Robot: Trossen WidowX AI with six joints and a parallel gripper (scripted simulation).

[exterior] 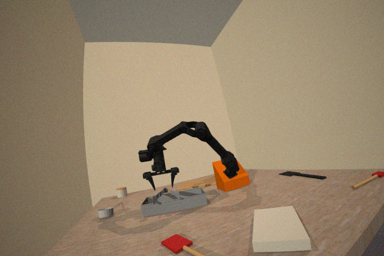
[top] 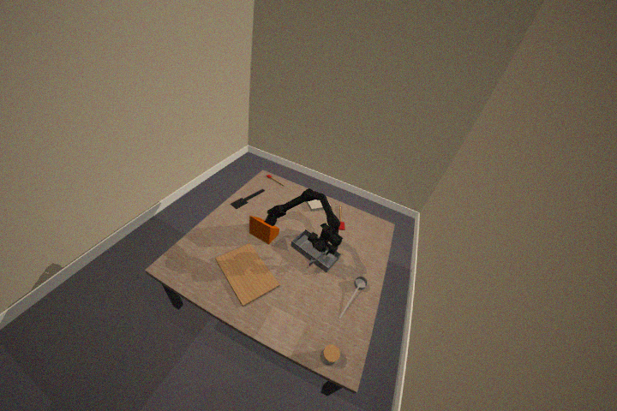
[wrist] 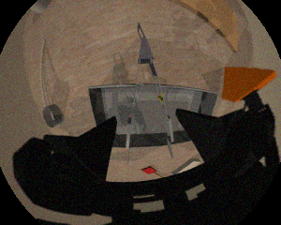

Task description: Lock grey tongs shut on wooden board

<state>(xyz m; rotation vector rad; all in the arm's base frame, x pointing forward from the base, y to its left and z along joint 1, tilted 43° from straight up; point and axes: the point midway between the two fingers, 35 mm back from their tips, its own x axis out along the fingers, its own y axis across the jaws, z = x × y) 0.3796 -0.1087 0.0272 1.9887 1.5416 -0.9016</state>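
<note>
My gripper tip is now 6 cm above the grey roasting tin, 5 cm to the right of it and 3 cm past it. Also, from my gripper tip: wooden board 36 cm behind, 29 cm to the right, 8 cm below; white block 54 cm to the left, 16 cm behind, 8 cm below; red-headed tool 46 cm to the left, 8 cm below, 6 cm ahead.
</note>
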